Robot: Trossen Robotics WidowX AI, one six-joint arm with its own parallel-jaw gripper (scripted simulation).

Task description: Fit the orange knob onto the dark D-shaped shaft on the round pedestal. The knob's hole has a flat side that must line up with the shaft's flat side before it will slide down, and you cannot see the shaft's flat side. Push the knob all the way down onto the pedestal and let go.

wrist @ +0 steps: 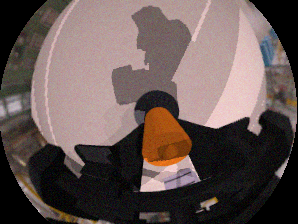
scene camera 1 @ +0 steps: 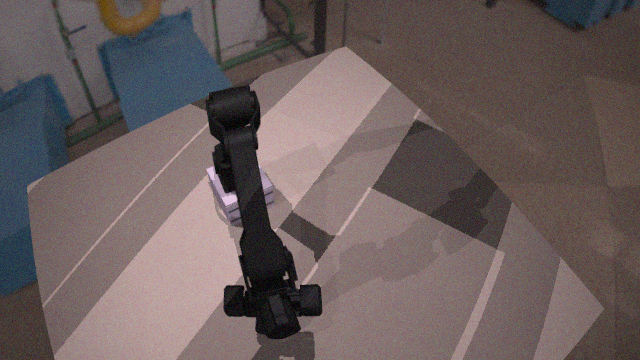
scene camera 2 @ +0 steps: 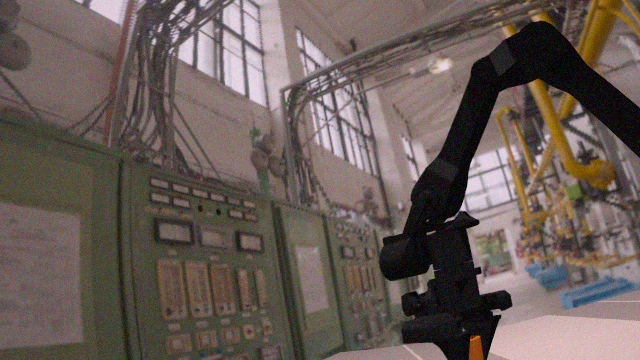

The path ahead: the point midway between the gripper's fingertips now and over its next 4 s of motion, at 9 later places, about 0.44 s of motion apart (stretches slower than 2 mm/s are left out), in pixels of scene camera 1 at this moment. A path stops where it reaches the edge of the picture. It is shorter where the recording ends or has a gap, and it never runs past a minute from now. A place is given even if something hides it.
My gripper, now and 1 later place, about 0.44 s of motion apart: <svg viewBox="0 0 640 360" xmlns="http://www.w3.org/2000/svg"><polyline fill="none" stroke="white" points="275,314 273,303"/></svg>
